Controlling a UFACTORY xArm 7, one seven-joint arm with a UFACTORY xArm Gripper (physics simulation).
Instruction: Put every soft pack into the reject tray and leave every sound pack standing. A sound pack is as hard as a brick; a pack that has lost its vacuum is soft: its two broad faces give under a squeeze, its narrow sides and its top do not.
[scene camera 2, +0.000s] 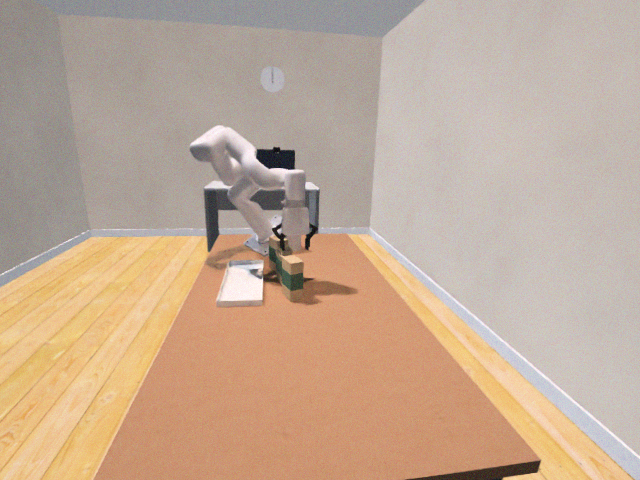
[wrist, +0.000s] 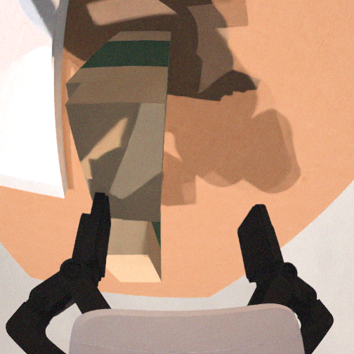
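Pixels of known places: gripper, fingertip midpoint: (scene camera 2: 295, 249); arm's base, origin of the base link: (scene camera 2: 267, 234).
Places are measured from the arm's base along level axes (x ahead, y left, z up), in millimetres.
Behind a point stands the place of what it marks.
Observation:
Tan packs with green bands stand in a row beside the reject tray. The front pack (scene camera 2: 292, 279) @(z 16, x 631, y 134 mm) is upright; a back pack (scene camera 2: 272, 253) @(z 9, x 331, y 46 mm) shows partly behind it, and others between are hard to separate. In the wrist view, a pack with a large shaded top (wrist: 117, 150) fills the left middle, and a lit tan pack (wrist: 132, 267) shows below it, beside the left finger. The white reject tray (scene camera 2: 239, 303) @(z -56, x 665, y -42 mm) (wrist: 60, 125) lies left of the row; its visible part holds no pack. My gripper (scene camera 2: 295, 246) @(z 74, x 476, y 141 mm) (wrist: 180, 213) is open, above the row, with its left finger overlapping the packs in view. Softness cannot be seen.
The brown table (scene camera 2: 320, 372) @(z -66, x 1009, y 205 mm) (wrist: 225, 165) extends toward the camera and to the right of the packs. The arm's base (scene camera 2: 256, 246) @(z -48, x 50, y -54 mm) stands at the far end. A grey desk (scene camera 2: 211, 217) with a dark monitor (scene camera 2: 284, 158) stands behind. Shadows fall right of the packs.

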